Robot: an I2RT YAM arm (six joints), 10 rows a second.
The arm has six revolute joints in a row. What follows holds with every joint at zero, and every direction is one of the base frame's. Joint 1 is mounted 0.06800 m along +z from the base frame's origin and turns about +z. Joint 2 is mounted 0.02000 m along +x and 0.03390 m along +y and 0.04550 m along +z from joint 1 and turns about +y. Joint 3 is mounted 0.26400 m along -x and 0.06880 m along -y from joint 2 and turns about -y. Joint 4 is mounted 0.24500 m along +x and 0.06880 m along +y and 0.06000 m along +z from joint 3 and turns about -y. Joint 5 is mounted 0.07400 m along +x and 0.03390 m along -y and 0.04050 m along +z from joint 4 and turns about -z. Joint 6 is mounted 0.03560 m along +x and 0.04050 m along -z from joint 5 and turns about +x. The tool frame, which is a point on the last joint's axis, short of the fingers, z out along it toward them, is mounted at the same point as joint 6; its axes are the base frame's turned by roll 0.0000, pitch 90.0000 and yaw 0.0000 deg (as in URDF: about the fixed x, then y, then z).
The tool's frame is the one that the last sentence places.
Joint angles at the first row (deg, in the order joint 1, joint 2, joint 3, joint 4, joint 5, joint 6):
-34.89 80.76 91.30 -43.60 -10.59 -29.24
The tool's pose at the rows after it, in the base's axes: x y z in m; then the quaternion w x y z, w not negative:
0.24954, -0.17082, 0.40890, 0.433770, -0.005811, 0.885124, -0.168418
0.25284, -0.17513, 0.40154, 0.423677, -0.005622, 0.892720, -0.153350
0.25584, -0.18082, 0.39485, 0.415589, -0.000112, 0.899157, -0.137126
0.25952, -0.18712, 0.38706, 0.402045, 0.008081, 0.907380, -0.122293
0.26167, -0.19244, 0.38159, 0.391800, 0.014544, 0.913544, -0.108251
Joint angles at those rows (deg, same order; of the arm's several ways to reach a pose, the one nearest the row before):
-35.83 81.51 90.47 -44.43 -12.30 -30.23
-36.24 82.76 90.51 -45.37 -13.37 -30.37
-36.89 84.16 90.79 -46.22 -14.57 -30.02
-37.46 85.90 91.31 -47.49 -15.14 -29.68
-38.06 87.33 91.99 -48.80 -15.94 -29.45

